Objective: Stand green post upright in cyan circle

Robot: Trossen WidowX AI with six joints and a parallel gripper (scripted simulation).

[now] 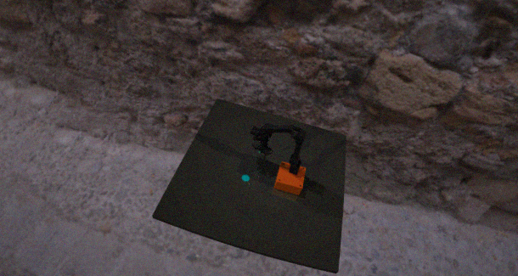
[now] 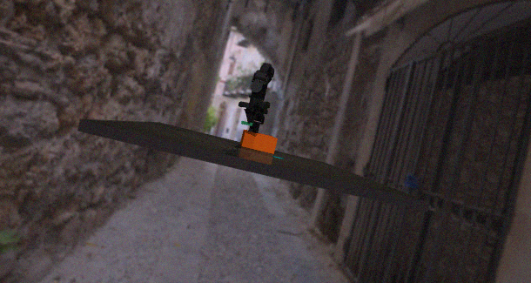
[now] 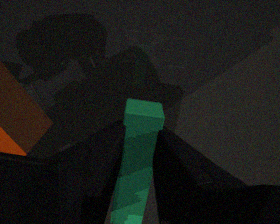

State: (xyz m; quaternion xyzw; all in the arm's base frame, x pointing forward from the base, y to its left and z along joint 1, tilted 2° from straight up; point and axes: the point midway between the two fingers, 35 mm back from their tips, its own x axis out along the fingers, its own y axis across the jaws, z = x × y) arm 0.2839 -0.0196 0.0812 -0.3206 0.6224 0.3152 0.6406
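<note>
My gripper tip is 180 mm to the right of the cyan circle, 130 mm above it and 30 mm short of it. The rest, counted from my gripper tip: green post 20 mm to the right, 10 mm behind.
</note>
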